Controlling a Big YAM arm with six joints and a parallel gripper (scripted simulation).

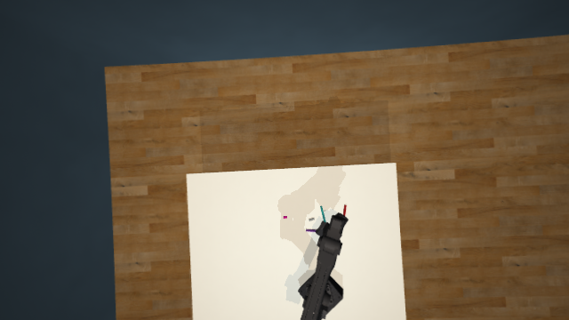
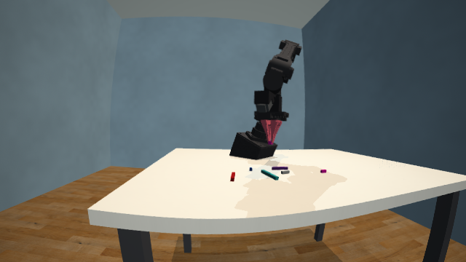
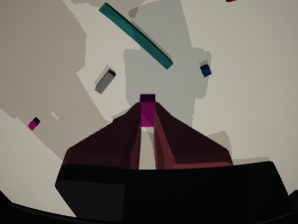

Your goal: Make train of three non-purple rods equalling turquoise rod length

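The blue rod lies 11 cm below my hand, 6 cm behind it and 4 cm to the right of it. From my hand the other things lie so: turquoise rod: 11 cm below, 3 cm ahead, 1 cm to the right; then grey rod: 11 cm below, 5 cm to the left, 2 cm ahead; then purple rod: 11 cm below, 7 cm to the left, 4 cm behind.
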